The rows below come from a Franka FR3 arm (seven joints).
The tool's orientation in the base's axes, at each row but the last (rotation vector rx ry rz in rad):
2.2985 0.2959 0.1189
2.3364 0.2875 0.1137
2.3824 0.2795 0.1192
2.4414 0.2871 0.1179
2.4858 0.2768 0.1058
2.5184 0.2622 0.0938
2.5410 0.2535 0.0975
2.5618 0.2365 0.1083
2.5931 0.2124 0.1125
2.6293 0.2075 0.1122
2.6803 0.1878 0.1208
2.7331 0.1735 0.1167
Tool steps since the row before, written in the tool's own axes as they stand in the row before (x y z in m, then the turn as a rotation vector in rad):
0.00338 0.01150 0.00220 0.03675 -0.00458 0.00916
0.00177 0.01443 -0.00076 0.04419 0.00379 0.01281
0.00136 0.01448 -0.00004 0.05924 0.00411 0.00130
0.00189 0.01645 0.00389 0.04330 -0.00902 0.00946
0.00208 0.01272 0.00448 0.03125 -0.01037 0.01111
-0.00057 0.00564 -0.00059 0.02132 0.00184 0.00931
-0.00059 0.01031 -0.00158 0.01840 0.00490 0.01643
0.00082 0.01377 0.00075 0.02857 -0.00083 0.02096
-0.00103 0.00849 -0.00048 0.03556 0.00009 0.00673
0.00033 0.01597 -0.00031 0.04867 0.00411 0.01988
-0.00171 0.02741 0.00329 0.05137 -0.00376 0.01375
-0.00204 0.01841 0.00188 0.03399 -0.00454 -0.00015
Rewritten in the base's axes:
0.00568 -0.00825 0.00695 0.03642 0.00564 -0.00987
0.00408 -0.00889 0.01078 0.04570 -0.00080 -0.00652
0.00374 -0.01001 0.00987 0.05849 0.01008 0.00226
0.00534 -0.01433 0.00744 0.04199 0.01119 -0.01256
0.00486 -0.01208 0.00407 0.03024 0.00860 -0.01480
0.00031 -0.00431 0.00372 0.02233 -0.00225 -0.00639
0.00087 -0.00766 0.00705 0.02085 -0.00920 -0.01064
0.00291 -0.01164 0.00684 0.03056 -0.00490 -0.01727
0.00002 -0.00713 0.00475 0.03583 0.00269 -0.00435
0.00231 -0.01361 0.00803 0.05079 -0.00481 -0.01334
0.00178 -0.02608 0.00905 0.05186 0.00524 -0.01117
0.00011 -0.01781 0.00541 0.03312 0.00889 0.00028

